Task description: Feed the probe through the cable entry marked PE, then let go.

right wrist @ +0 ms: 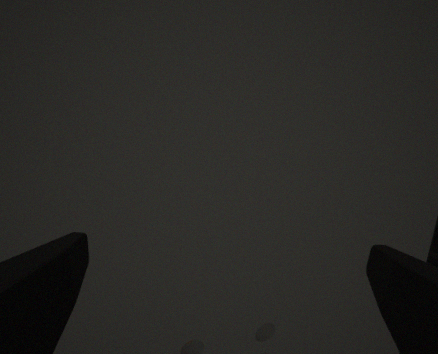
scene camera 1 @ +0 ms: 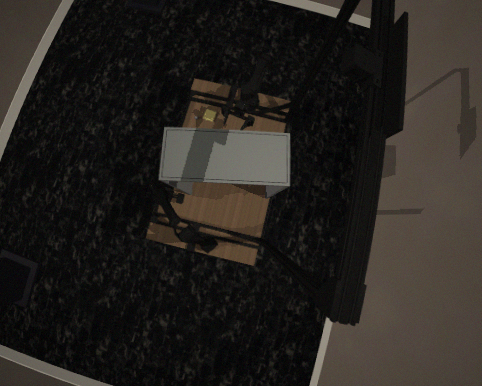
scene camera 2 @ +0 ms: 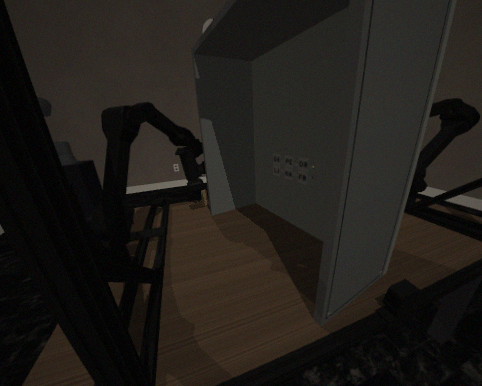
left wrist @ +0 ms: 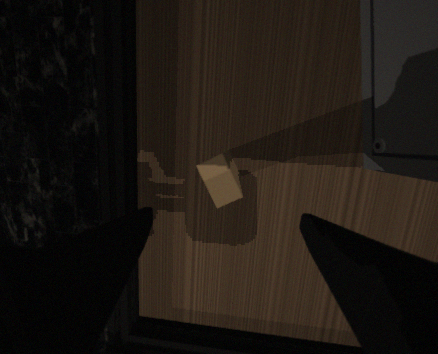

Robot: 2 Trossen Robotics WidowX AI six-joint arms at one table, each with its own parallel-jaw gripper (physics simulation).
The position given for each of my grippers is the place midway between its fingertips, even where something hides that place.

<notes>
My left gripper [left wrist: 227, 217] is open and holds nothing. Also in view: a tan probe [left wrist: 220, 174]. My right gripper [right wrist: 231, 254] is open, holding nothing. Also in view: a cabinet roof [scene camera 1: 203, 155].
The cabinet roof also shows in scene camera 2 [scene camera 2: 244, 37].
</notes>
